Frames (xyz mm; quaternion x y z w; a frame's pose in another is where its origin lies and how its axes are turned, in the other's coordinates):
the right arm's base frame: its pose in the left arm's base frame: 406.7 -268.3 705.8 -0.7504 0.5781 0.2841 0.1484
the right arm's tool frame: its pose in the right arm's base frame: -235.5 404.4 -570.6 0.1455 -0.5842 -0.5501 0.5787
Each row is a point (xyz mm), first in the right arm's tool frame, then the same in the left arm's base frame.
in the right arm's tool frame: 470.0 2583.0 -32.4
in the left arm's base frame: -770.5 -238.8 -1109.2
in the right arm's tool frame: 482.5 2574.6 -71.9
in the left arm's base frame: -733.1 -255.8 -1118.9
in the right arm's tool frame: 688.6 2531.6 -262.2
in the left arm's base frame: -465.7 -229.6 -1210.5
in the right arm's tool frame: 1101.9 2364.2 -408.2
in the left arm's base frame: -48.6 -17.5 -1244.2
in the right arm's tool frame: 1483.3 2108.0 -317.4
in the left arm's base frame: 233.7 331.4 -1110.3
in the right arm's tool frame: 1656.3 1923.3 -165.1
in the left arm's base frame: 319.7 565.5 -952.0
